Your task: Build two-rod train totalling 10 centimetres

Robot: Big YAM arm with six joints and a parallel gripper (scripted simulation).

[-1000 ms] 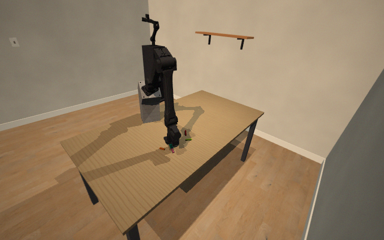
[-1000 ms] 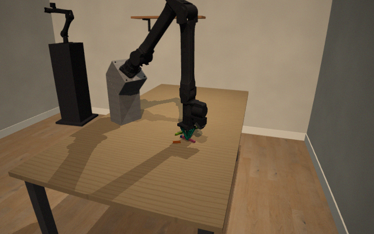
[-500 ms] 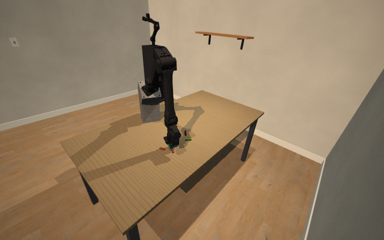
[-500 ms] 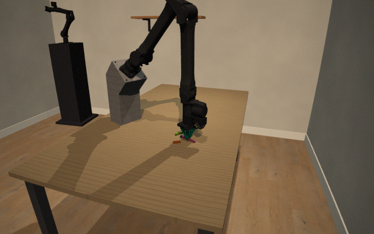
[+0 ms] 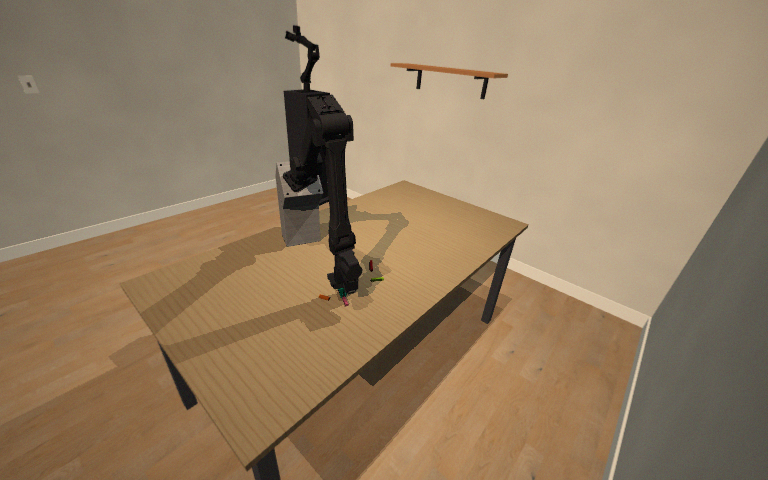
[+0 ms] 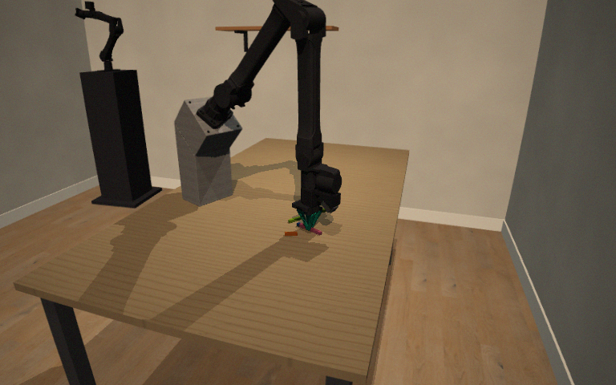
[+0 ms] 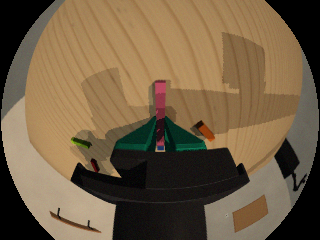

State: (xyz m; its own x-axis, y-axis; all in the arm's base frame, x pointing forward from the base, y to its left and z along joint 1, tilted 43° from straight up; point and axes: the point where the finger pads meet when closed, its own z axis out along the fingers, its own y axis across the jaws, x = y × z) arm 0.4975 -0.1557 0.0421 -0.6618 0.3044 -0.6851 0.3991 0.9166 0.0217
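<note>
My hand is right at the pink rod. From my hand the other things lie so: orange rod 5 cm behind, 5 cm to the right, 1 cm below; blue rod 4 cm behind, 2 cm to the left, 1 cm below; red rod 4 cm behind, 23 cm to the left, 1 cm below.
</note>
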